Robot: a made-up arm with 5 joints.
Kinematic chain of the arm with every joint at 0, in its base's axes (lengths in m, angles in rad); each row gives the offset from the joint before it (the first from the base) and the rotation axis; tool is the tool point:
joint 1: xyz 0 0 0.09 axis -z
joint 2: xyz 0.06 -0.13 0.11 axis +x
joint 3: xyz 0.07 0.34 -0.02 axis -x
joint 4: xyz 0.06 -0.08 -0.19 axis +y
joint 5: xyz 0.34 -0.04 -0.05 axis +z
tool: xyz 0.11 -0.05 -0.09
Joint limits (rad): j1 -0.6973..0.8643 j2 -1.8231..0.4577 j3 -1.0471..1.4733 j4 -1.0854..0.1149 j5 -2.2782..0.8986
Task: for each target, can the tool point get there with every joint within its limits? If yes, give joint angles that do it. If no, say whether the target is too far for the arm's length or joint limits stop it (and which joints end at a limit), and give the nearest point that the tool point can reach.
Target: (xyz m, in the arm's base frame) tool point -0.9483 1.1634 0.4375
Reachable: no: too far | nearest point -0.0297 0.6630 0.1381 | short by 1.088 m
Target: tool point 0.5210 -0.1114 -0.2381
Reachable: yes | joints 0.3684 -0.2555 -0.6812 -0.2220 -1.3693
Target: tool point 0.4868 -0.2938 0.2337
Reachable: yes | joints 0.6966 -0.2786 -0.0116 -0.9806 0.2657
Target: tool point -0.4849 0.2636 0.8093
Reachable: no: joint limits stop it (at a limit: joint 1, joint 3, joint 4) | nearest point 0.2473 0.4572 0.5046 | short by 0.816 m
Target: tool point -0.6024 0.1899 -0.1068
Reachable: no: joint limits stop it (at a limit: joint 1, joint 3, joint 4, joint 5) | nearest point 0.0077 0.6183 -0.0775 | short by 0.746 m
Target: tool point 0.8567 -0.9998 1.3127
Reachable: no: too far | nearest point 0.4493 -0.3975 0.5093 | short by 1.084 m
